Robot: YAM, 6 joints.
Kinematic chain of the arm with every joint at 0, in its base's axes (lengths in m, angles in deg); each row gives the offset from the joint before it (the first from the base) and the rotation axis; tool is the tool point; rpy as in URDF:
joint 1: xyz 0 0 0.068 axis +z
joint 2: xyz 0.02 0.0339 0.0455 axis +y
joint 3: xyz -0.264 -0.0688 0 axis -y
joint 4: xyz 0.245 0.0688 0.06 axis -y
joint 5: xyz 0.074 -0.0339 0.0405 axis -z
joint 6: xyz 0.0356 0 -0.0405 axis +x
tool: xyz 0 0 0 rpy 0 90 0
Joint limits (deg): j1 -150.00..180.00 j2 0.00..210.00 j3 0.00..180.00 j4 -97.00..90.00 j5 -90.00..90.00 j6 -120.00..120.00
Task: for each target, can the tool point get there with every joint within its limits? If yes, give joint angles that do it. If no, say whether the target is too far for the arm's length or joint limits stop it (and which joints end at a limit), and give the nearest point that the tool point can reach.
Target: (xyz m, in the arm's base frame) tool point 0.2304 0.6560 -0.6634
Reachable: no: too far | nearest point 0.1507 0.4290 -0.3160 | short by 0.423 m
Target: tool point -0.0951 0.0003 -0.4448
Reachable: no: joint limits stop it (at a limit: joint 2) | nearest point -0.1260 0.0004 -0.3589 | short by 0.091 m
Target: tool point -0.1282 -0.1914 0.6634
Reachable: yes | joints 50.43 70.37 165.32 46.95 40.49 -8.77
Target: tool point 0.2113 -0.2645 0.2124
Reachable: yes | joints -47.97 91.06 45.94 26.02 34.37 33.38
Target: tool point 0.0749 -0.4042 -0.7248
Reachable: no: too far | nearest point 0.0601 -0.3242 -0.3711 | short by 0.363 m
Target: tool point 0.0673 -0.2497 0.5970
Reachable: yes | joints 100.63 41.78 116.58 72.79 34.27 7.25
